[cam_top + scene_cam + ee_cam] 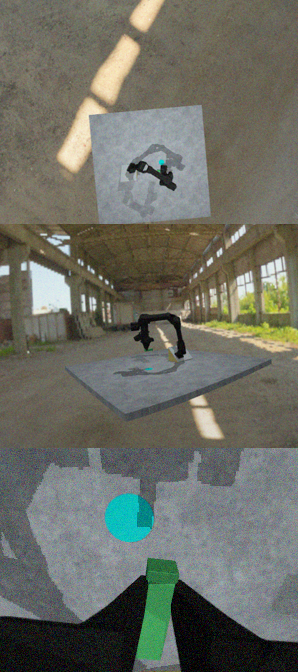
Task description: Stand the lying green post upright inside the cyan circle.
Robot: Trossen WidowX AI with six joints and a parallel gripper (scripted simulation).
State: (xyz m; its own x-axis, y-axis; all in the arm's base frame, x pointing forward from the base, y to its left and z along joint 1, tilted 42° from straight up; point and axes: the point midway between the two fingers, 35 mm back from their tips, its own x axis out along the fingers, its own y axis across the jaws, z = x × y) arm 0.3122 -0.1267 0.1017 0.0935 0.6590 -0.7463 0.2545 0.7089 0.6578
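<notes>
The cyan circle is 140 mm below my gripper tip, 30 mm to the left of it and 10 mm ahead of it. The rest, counted from my gripper tip: green post: 20 mm behind, 10 mm to the left.
</notes>
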